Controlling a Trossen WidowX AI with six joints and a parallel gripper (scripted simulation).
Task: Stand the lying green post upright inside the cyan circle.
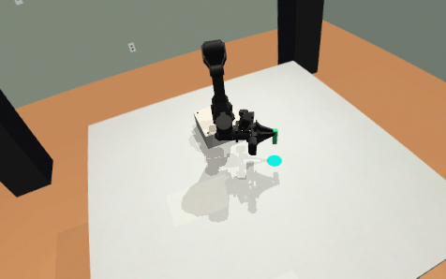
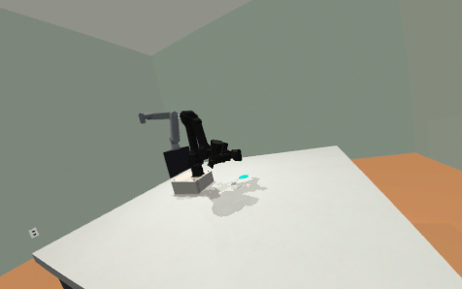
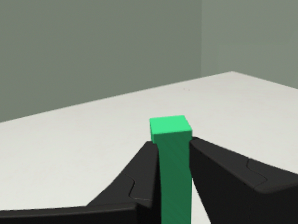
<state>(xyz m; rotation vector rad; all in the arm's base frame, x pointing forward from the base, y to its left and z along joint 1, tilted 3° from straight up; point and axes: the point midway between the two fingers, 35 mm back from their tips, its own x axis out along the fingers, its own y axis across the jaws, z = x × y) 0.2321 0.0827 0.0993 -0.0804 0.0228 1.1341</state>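
Right now my gripper tip is 160 mm above the cyan circle. The rest, counted from my gripper tip: green post (20 mm below).
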